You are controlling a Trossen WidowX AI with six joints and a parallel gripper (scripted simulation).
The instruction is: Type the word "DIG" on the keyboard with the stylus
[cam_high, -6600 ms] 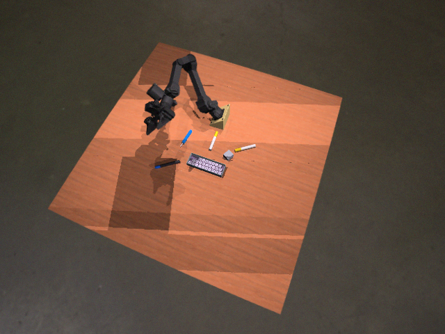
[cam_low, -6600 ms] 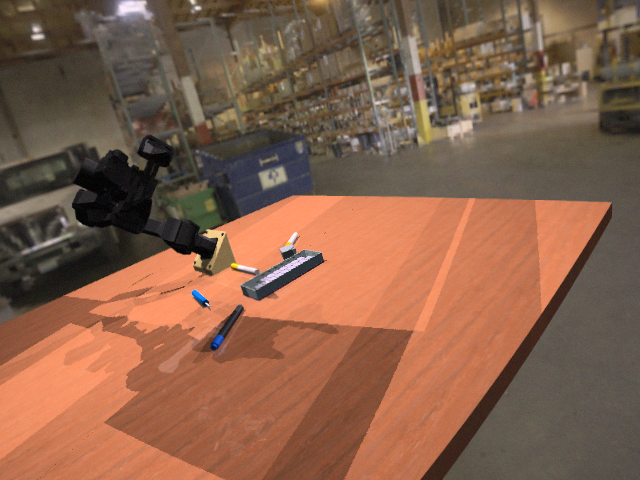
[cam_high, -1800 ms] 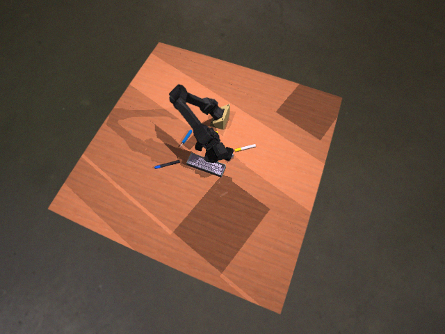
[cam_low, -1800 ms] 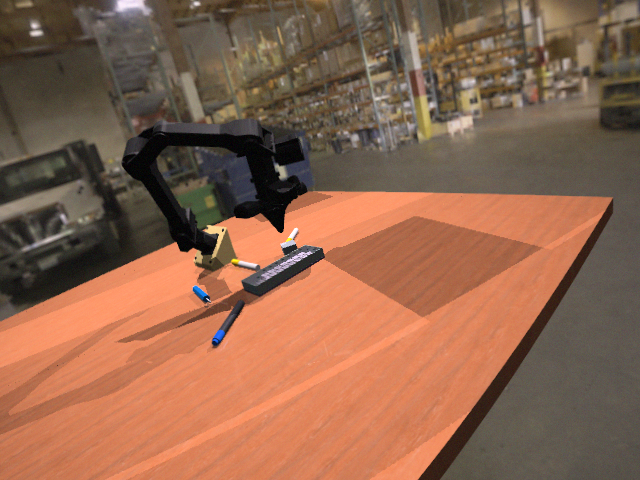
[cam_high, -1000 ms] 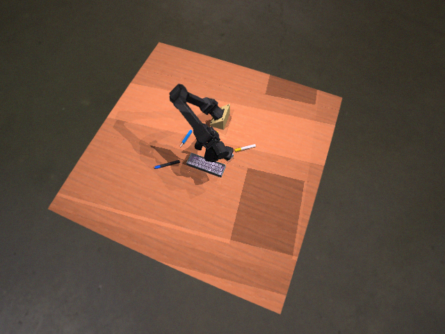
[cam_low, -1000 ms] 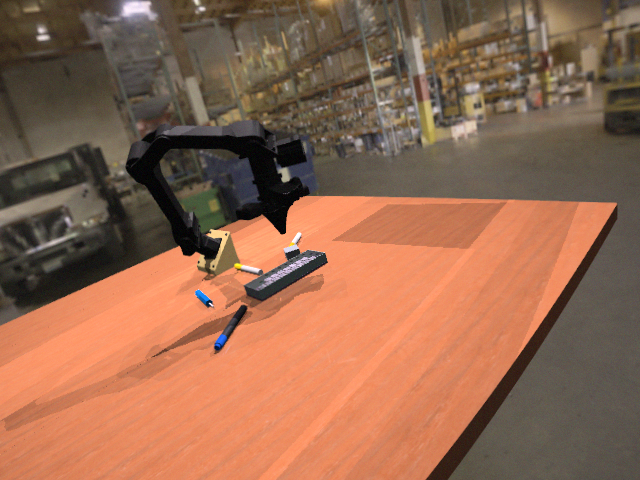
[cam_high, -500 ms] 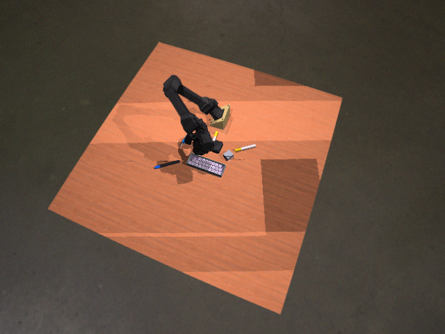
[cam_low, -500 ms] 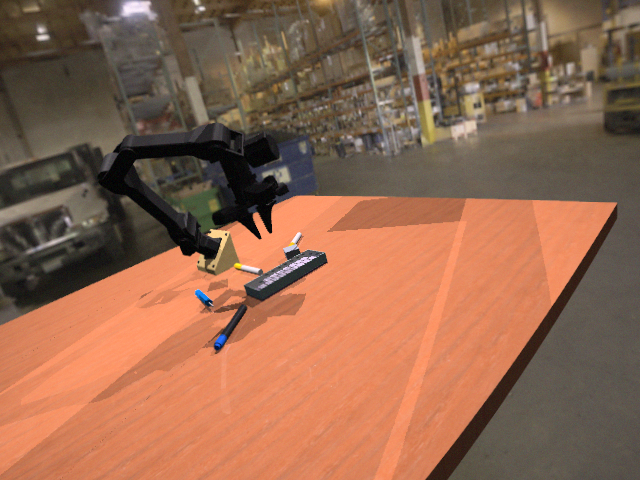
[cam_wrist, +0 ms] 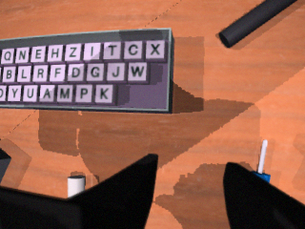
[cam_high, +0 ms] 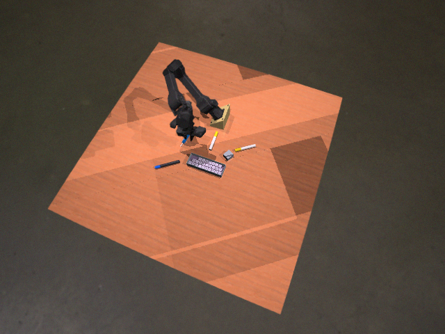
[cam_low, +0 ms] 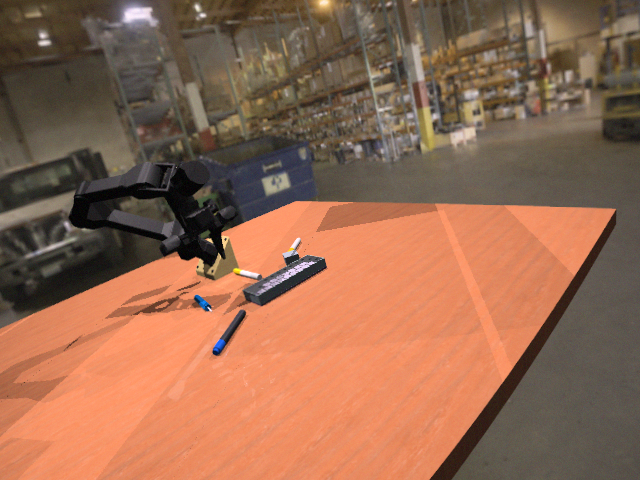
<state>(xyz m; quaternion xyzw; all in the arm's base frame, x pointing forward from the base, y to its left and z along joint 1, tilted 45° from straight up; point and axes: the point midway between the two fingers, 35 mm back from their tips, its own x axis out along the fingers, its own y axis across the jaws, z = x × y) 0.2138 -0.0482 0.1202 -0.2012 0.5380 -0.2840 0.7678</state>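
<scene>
Now: the blue stylus 90 mm below my gripper tip, 50 mm to the right of it and 40 mm behind it. The rest, counted from my gripper tip: D key (100 mm to the left, 90 mm below, 80 mm ahead); then grey cube (220 mm to the left, 90 mm below); then black pen (140 mm ahead, 120 mm to the right, 90 mm below).
</scene>
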